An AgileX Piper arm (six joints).
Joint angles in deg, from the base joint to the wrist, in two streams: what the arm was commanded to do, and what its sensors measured. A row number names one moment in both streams.
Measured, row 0:
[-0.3, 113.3, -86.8, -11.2, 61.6, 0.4]
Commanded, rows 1 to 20:
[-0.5, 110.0, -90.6, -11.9, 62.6, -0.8]
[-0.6, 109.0, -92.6, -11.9, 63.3, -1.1]
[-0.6, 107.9, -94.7, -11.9, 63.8, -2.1]
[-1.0, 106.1, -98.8, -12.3, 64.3, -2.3]
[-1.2, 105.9, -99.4, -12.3, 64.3, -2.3]
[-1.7, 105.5, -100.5, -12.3, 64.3, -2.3]
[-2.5, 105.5, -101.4, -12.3, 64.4, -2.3]
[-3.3, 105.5, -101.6, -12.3, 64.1, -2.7]
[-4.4, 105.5, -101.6, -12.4, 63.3, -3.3]
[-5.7, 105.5, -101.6, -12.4, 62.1, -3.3]
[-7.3, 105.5, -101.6, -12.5, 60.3, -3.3]
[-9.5, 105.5, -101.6, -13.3, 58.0, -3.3]
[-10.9, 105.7, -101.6, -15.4, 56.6, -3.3]
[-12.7, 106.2, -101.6, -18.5, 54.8, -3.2]
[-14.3, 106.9, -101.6, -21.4, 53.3, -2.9]
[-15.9, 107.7, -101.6, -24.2, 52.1, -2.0]
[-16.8, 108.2, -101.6, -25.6, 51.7, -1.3]
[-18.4, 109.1, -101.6, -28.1, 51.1, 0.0]
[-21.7, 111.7, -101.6, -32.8, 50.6, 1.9]
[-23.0, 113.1, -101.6, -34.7, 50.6, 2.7]
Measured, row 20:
[-21.1, 111.4, -101.4, -31.5, 51.3, 1.3]
